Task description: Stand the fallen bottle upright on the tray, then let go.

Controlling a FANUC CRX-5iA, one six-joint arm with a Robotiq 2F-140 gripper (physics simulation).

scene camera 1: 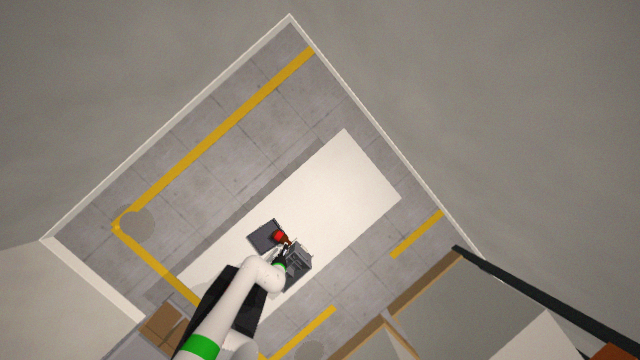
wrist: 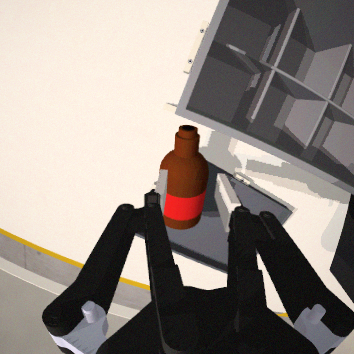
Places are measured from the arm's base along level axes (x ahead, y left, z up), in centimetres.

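Pixels of known places: gripper, fingertip midpoint: [wrist: 191,182].
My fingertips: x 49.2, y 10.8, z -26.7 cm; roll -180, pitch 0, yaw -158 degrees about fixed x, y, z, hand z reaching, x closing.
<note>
Ahead of a thing's pixels: the offset from my fingertips to its top centre. "spot": to the spot under its first point. Level surfaces: height alone.
The brown bottle {dx -0.5, dy +2.7, dz -5.1 cm} [scene camera 1: 278,236] [wrist: 185,172] with a red label is tipped over on the dark grey tray {spot: dx -15.5, dy +12.8, dz -14.2 cm} [scene camera 1: 260,237] [wrist: 207,242]. Its base end is over the tray and its neck points past the tray's edge toward the grey box. How far its neck is raised, I cannot tell. My gripper [scene camera 1: 286,246] [wrist: 191,182] is partly open and holds nothing. In the wrist view its left pad overlaps the side of the bottle's body, and a gap shows between the bottle and the right pad. Whether the left pad touches the bottle is unclear.
A grey box [scene camera 1: 300,248] [wrist: 270,152] with divided compartments stands close to the tray, on the side of the bottle's neck. Both are on the long white table {dz -14.7 cm} [scene camera 1: 340,185] [wrist: 80,100]. The white arm [scene camera 1: 225,305] reaches in from the lower left in the scene view.
</note>
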